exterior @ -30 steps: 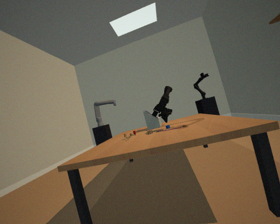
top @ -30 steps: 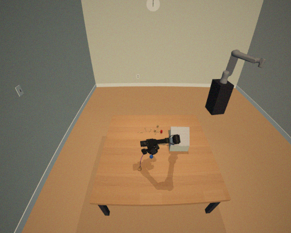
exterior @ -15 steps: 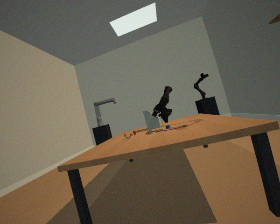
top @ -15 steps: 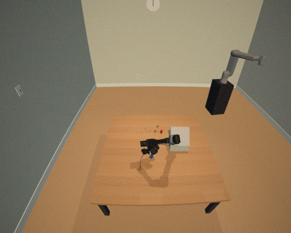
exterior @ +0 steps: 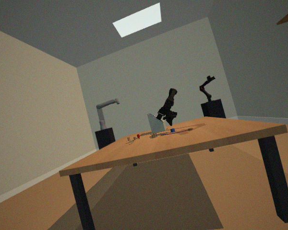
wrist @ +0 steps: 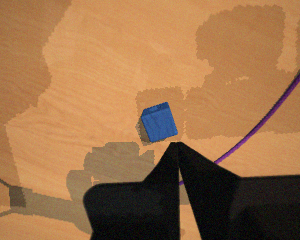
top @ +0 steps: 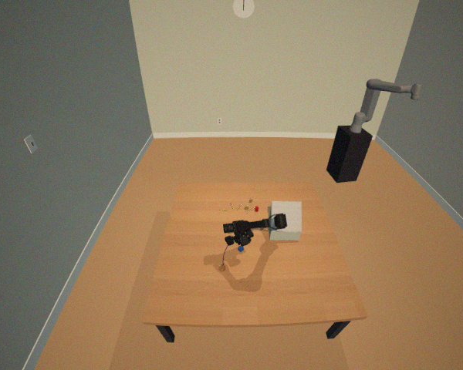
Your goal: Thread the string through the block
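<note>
The blue block is 10 mm behind my gripper tip and 50 mm below it. Round my gripper tip: wooden cylinder 50 mm ahead, 200 mm to the right, 50 mm below; then thin wooden stick 30 mm behind, 140 mm to the right, 60 mm below; then round wooden button 130 mm ahead, 130 mm to the left, 50 mm below.
</note>
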